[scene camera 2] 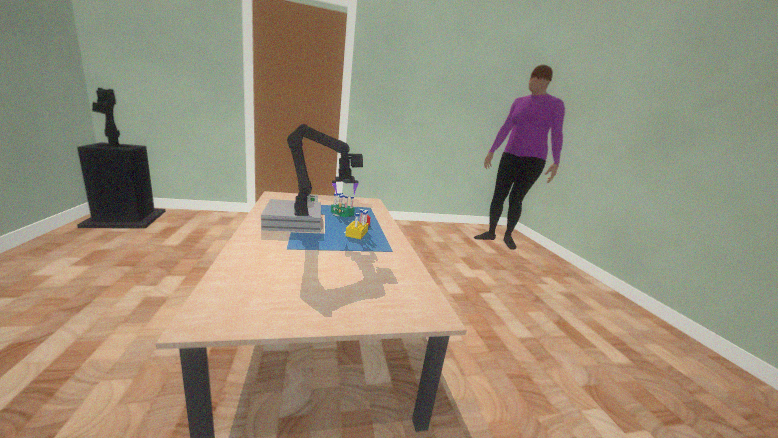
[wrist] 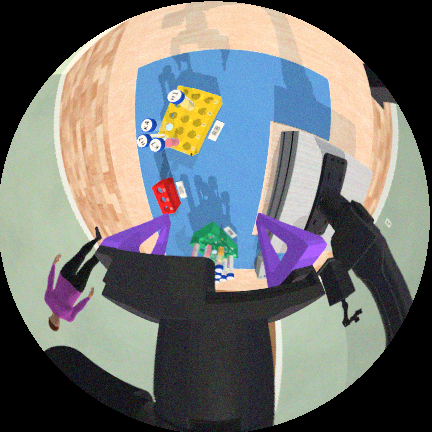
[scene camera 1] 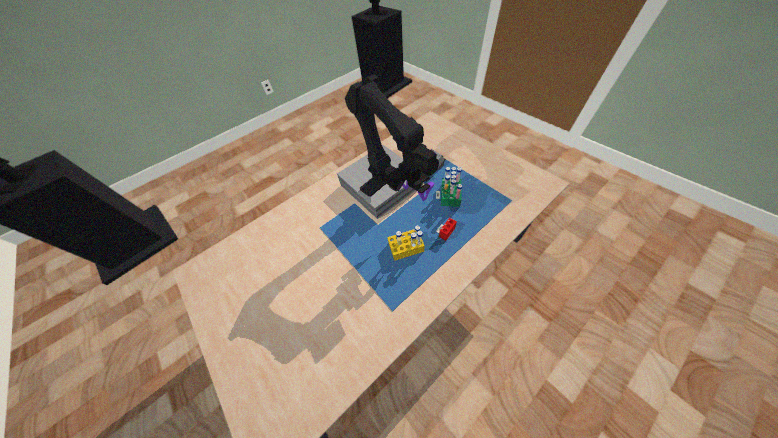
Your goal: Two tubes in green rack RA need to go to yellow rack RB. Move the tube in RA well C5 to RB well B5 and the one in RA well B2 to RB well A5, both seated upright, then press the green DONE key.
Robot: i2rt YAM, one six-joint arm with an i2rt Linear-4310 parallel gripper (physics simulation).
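Frame: origin at the arm's base, x ahead, y left, z up, level; metres.
Where they show: gripper, between the fingertips: (scene camera 2: 345, 195) (wrist: 212, 217) (scene camera 1: 415, 194); arm's base, origin of its link: (scene camera 2: 301, 209) (wrist: 325, 199) (scene camera 1: 380, 180).
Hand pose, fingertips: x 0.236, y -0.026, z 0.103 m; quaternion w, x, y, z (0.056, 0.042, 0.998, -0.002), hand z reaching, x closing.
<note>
Each offset is from my fingertips to the top centre of the thing. "*": to the spot under its first point. Level surfaces: height alone.
The green rack RA {dx +0.030, dy +0.217, dz -0.133 m} (scene camera 1: 450, 201) (scene camera 2: 342, 211) (wrist: 212, 233) stands on the blue mat and holds several upright tubes with blue-rimmed white caps. Their well labels are too small to read. The yellow rack RB {dx +0.056, dy -0.126, dz -0.133 m} (scene camera 1: 408, 252) (scene camera 2: 356, 231) (wrist: 215, 102) holds several capped tubes and has open wells. My gripper (scene camera 1: 416, 191) (scene camera 2: 345, 193) (wrist: 212, 217) is open, with nothing between its purple fingers. It points down, above and close to the green rack's tubes in the second scene view. The green DONE key {* dx -0.157, dy +0.296, dz -0.118 m} (scene camera 2: 312, 199) is on a small grey box behind the arm base; the arm hides it in the first scene view.
A small red rack {dx +0.139, dy +0.042, dz -0.133 m} (scene camera 1: 447, 229) (scene camera 2: 368, 220) (wrist: 166, 196) stands between the two racks, near the mat's outer side. The blue mat {dz -0.183 m} (scene camera 1: 391, 288) (scene camera 2: 304, 242) (wrist: 245, 100) lies beside the grey arm base (scene camera 2: 291, 221) (wrist: 305, 170). A person (scene camera 2: 536, 127) (wrist: 67, 297) stands beyond the table.
</note>
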